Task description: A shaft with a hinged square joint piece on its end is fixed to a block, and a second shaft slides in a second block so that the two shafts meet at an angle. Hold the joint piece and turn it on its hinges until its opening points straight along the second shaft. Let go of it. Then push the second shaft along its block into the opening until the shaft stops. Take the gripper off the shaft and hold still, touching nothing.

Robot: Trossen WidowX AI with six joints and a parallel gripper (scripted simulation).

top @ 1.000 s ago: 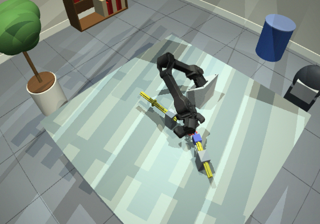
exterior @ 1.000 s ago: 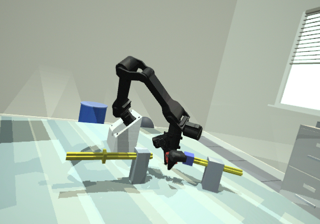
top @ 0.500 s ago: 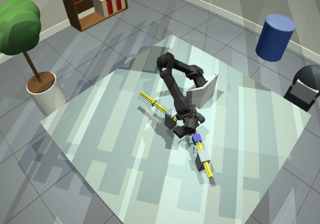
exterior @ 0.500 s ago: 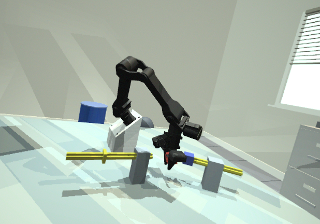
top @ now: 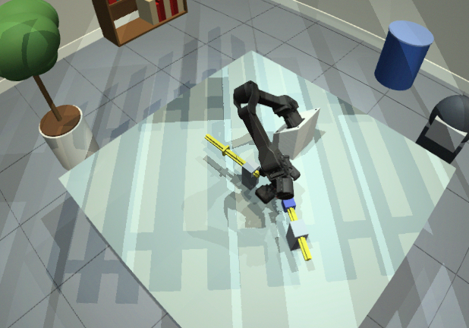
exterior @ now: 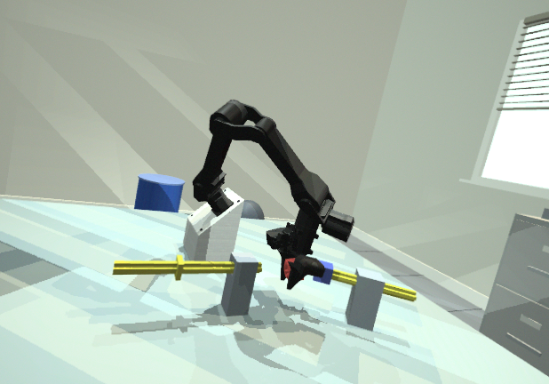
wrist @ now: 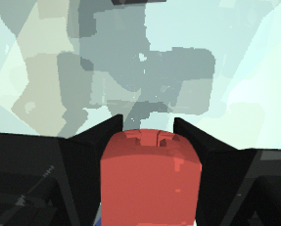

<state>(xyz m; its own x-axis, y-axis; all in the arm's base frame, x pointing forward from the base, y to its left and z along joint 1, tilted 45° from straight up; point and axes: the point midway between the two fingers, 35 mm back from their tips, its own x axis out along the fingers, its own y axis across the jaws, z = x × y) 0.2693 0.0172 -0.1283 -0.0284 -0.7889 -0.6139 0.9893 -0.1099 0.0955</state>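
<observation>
Now: gripper tip 20 mm to the right of the red joint piece and 40 mm below it.
</observation>
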